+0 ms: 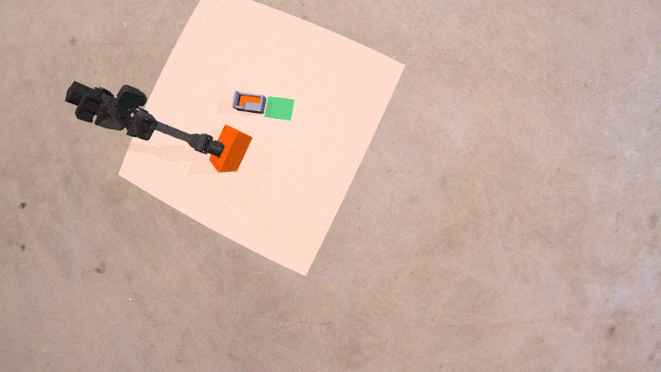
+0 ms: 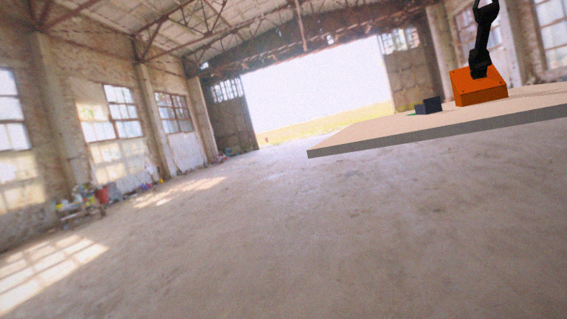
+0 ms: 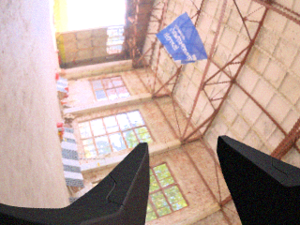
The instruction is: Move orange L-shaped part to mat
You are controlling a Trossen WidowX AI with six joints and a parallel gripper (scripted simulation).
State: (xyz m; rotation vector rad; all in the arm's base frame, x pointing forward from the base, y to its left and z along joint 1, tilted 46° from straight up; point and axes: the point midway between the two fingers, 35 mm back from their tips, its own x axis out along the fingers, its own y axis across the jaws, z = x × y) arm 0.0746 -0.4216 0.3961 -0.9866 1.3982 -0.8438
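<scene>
Now: gripper tip 24 cm short of the orange L-shaped part, 8 cm to the right of it and 70 cm above it. From my gripper tip the other things lie so: green mat 30 cm ahead, 7 cm to the right, 76 cm below.
</scene>
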